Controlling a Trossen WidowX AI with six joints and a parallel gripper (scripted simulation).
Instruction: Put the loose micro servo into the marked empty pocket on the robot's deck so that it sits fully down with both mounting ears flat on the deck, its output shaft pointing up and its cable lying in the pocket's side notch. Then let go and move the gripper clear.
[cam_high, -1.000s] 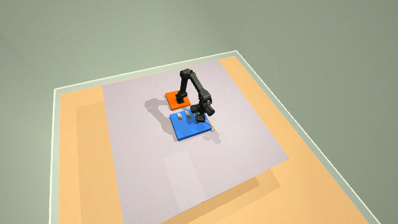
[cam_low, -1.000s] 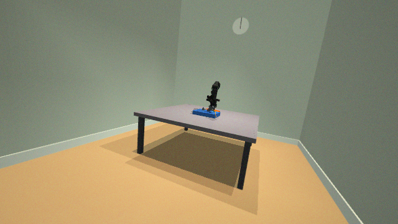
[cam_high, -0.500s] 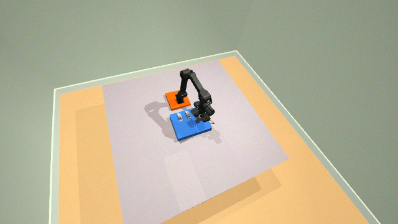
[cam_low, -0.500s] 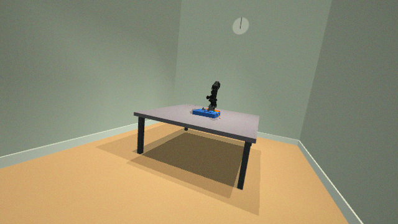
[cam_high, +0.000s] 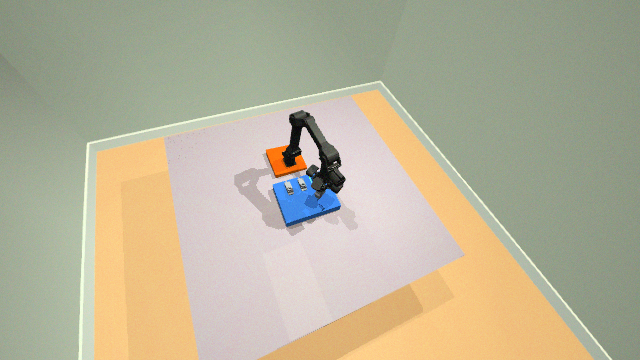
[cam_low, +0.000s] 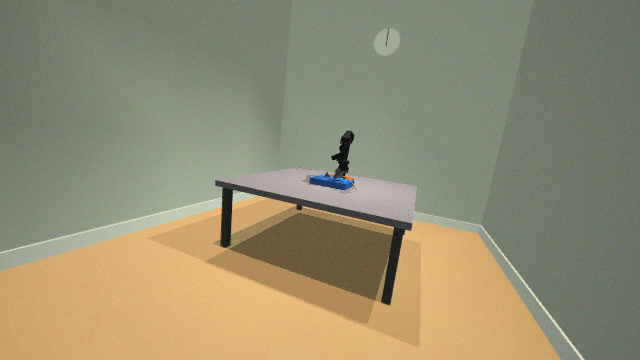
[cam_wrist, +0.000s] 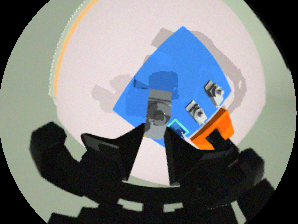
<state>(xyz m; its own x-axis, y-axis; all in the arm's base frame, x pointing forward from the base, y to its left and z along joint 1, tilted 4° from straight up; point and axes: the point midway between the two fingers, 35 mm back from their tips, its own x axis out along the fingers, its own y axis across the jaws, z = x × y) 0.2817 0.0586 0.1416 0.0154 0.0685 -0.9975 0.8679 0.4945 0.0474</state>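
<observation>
Now: gripper tip 10 cm above the blue deck, 8 cm to the left of it and 1 cm short of it.
</observation>
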